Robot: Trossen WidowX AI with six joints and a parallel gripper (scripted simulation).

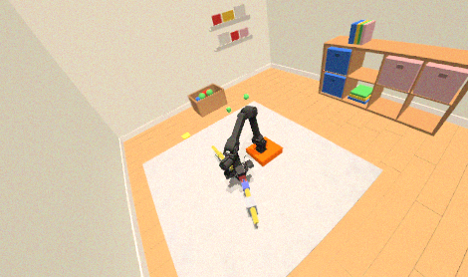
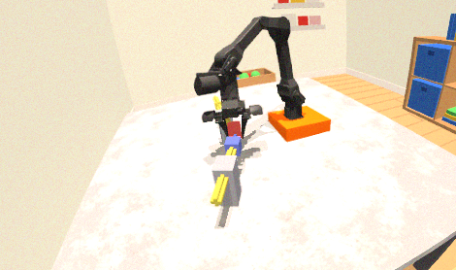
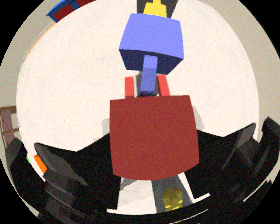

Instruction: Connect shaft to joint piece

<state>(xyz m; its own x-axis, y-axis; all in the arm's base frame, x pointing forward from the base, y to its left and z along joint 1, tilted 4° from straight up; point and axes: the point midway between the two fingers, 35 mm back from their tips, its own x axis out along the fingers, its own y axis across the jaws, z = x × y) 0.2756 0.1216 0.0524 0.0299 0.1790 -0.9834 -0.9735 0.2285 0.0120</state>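
Right now the red joint piece is 30 mm above my gripper tip and 10 mm to the left of it.
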